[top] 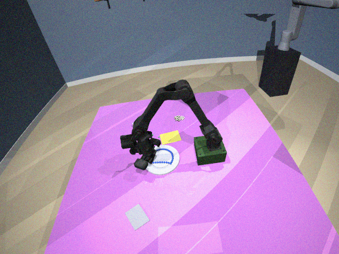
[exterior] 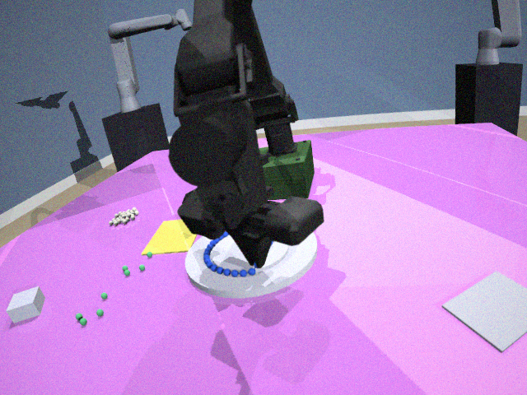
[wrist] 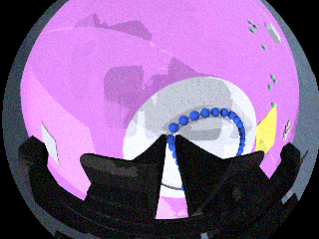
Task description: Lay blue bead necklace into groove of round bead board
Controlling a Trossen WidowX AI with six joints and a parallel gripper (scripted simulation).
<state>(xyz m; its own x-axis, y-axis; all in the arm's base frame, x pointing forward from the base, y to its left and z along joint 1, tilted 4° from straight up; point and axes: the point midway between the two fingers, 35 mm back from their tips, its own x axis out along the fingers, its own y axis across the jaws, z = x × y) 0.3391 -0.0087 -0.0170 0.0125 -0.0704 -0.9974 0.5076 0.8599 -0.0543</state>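
Now: the round white bead board 60 mm behind my gripper tip, 20 mm to the right of it and 10 mm below it. The rest, counted from my gripper tip: yellow sheet: 180 mm to the right, 120 mm behind, 20 mm below; grey tile: 280 mm to the left, 90 mm ahead, 20 mm below; cube: 350 mm to the right, 90 mm ahead, 10 mm below.
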